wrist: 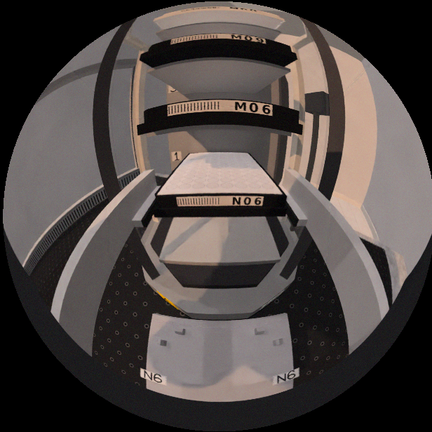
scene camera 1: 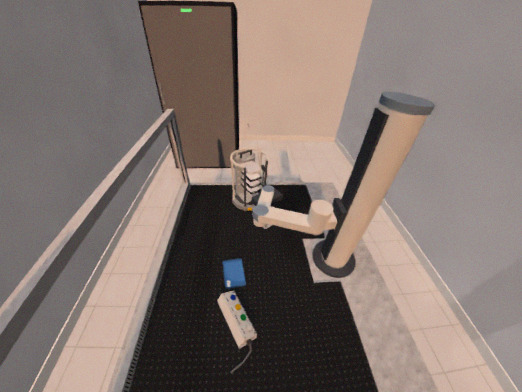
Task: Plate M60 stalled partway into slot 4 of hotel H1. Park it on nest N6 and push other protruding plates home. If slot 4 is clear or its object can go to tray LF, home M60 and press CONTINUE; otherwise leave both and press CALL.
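Places are measured from the arm's base along level axes (x right, y ahead, z up), in centimetres.
Pixels of known places: gripper, fingertip midpoint: (scene camera 1: 253, 188); arm's base, origin of the base link: (scene camera 1: 333, 258).
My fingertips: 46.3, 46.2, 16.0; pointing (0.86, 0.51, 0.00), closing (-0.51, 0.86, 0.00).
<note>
For each thing: its top centre in the pictures, then the offset to it from my fingertips, as dx, dy, dz. Level surfaces: height alone.
- Hotel H1, middle of its top: (scene camera 1: 249, 154) +4.9, +2.6, +24.1
- blue tray, middle of its top: (scene camera 1: 233, 272) -54.4, +11.8, -13.0
- black mat, its level: dz -14.5
- white button box, middle of its top: (scene camera 1: 235, 313) -77.5, +9.9, -6.3
Hotel H1 (scene camera 1: 238, 182) (wrist: 220, 306) stands at the mat's far end. In the wrist view my gripper (wrist: 219, 177) is shut on plate N06 (wrist: 220, 175), with a finger against each side. N06 has a white top and is low in the hotel near the slot label 1. Plates M06 (wrist: 220, 114) and M09 (wrist: 220, 50) are stacked above it. The topmost plate (wrist: 220, 24) has a cut-off label that I cannot read surely. Nest N6 (wrist: 218, 352), a pale plate with small corner stops, is low in front. The inside of slot 4 is hidden.
A blue tray (scene camera 1: 234, 271) lies on the black mat (scene camera 1: 200, 240). A white button box (scene camera 1: 236, 321) with blue, yellow and green buttons and a cable is nearer the camera. The arm's column (scene camera 1: 377, 185) stands at the right, a railing (scene camera 1: 125, 162) at the left.
</note>
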